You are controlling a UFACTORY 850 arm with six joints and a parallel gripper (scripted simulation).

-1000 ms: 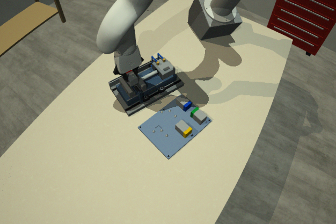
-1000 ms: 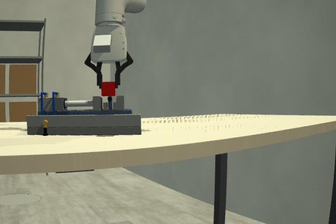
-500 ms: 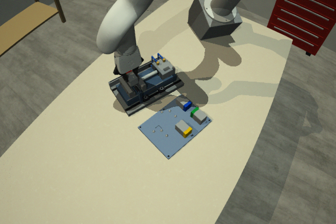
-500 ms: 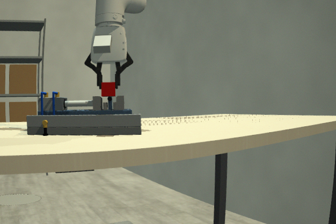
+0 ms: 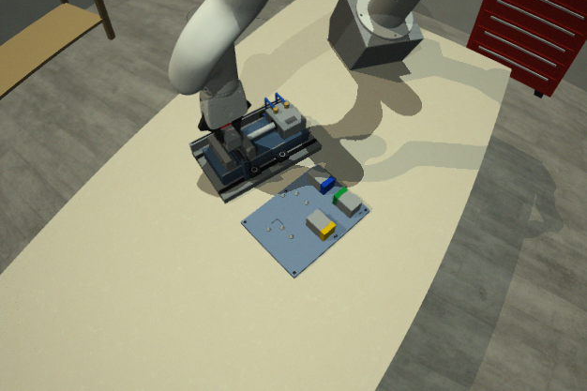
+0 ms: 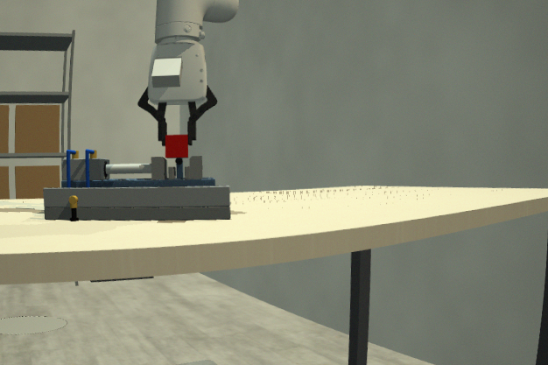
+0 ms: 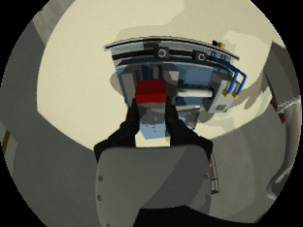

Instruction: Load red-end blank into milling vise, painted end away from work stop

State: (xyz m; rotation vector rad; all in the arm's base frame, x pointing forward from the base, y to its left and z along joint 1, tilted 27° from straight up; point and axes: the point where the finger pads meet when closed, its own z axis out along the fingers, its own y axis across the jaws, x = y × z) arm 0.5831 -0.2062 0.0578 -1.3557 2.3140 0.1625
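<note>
Right now my hand is 20 mm above the red-ended blank. The rest, counted from my hand: moving jaw: 30 mm behind, 20 mm to the left, 60 mm below; hose-side block: 140 mm behind, 80 mm to the left, 60 mm below; fixed jaw: 30 mm ahead, 10 mm to the right, 60 mm below.
</note>
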